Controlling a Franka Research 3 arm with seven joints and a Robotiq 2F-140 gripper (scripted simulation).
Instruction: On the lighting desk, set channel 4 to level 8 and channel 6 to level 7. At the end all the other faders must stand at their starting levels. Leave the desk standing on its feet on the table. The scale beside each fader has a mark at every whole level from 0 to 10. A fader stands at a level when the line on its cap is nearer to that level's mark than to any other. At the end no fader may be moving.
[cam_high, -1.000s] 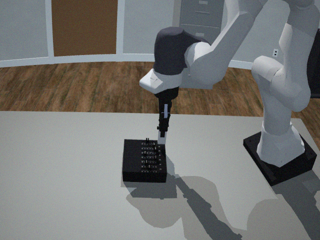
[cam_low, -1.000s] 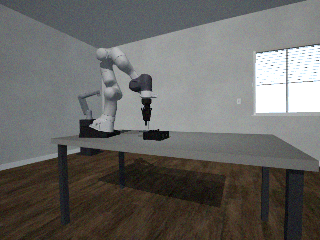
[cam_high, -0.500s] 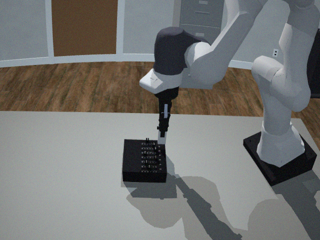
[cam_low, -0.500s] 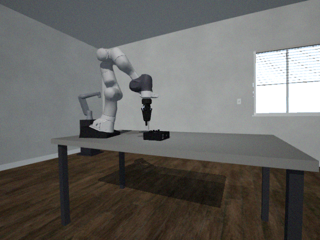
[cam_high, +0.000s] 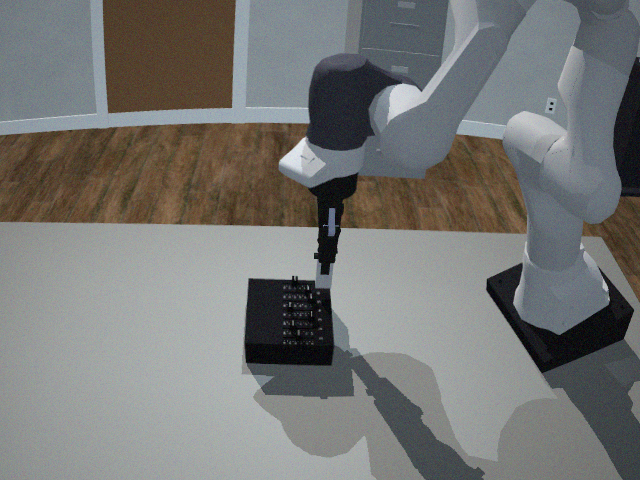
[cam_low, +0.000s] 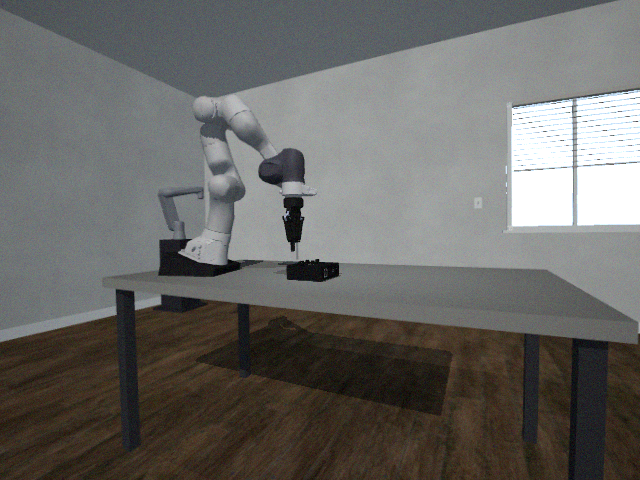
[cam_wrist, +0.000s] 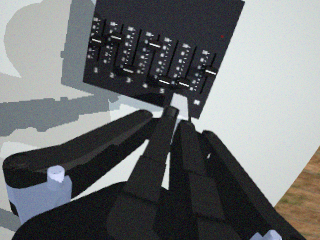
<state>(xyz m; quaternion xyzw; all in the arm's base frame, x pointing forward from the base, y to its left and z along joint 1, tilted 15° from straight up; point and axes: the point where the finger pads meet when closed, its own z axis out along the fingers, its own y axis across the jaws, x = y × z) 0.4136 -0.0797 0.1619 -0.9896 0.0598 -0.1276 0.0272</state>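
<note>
The fader cap lies 4 cm ahead of my hand, 3 cm to the right of it and 4 cm below it.
</note>
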